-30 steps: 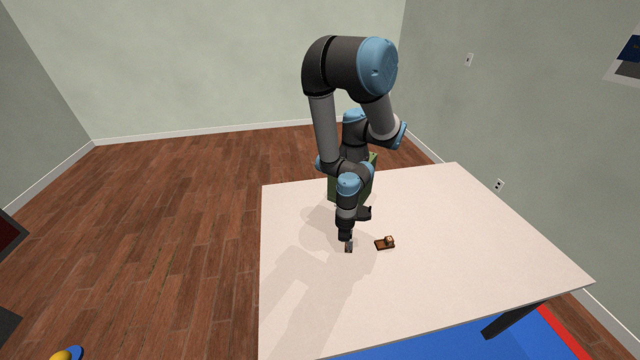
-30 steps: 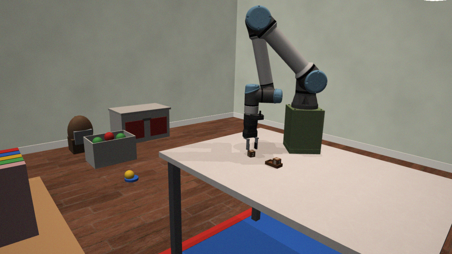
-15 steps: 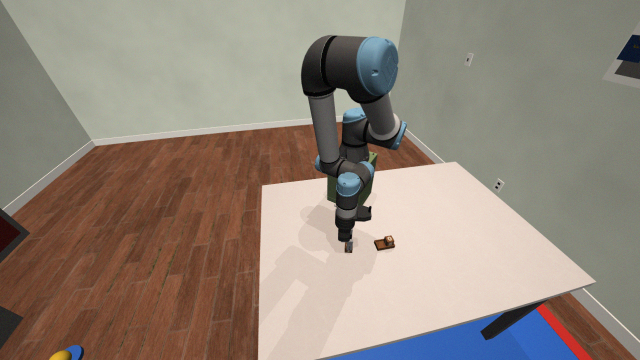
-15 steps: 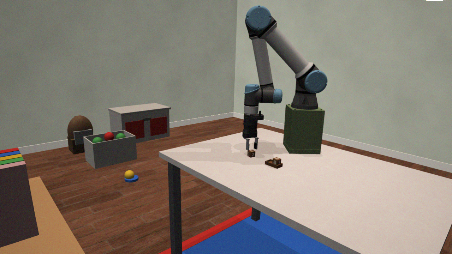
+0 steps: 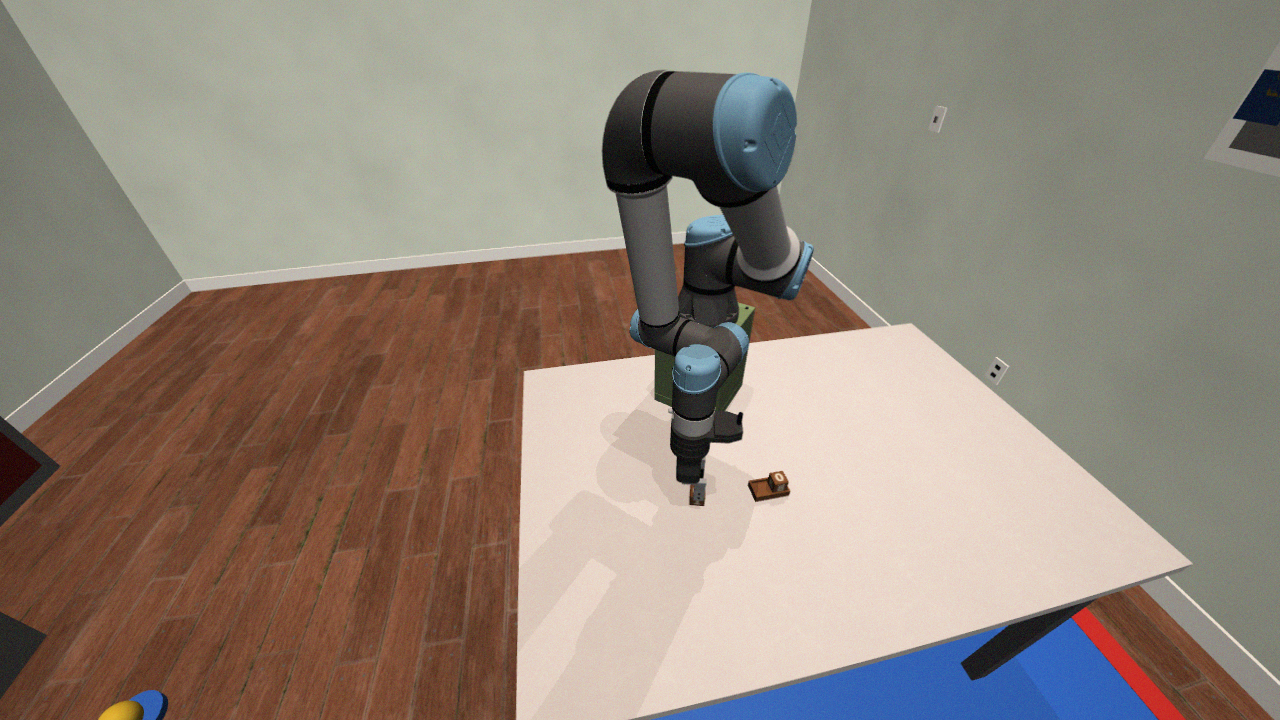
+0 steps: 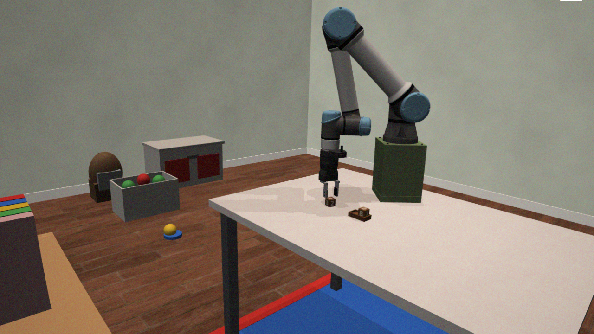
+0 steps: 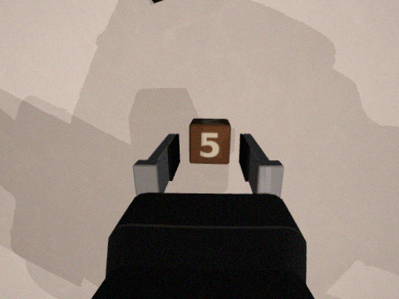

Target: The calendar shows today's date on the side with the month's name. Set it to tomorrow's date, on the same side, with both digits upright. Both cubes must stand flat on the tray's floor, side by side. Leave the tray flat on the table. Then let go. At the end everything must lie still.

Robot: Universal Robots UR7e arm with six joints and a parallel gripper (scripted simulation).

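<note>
My gripper is now 40 mm above the brown cube.
</note>
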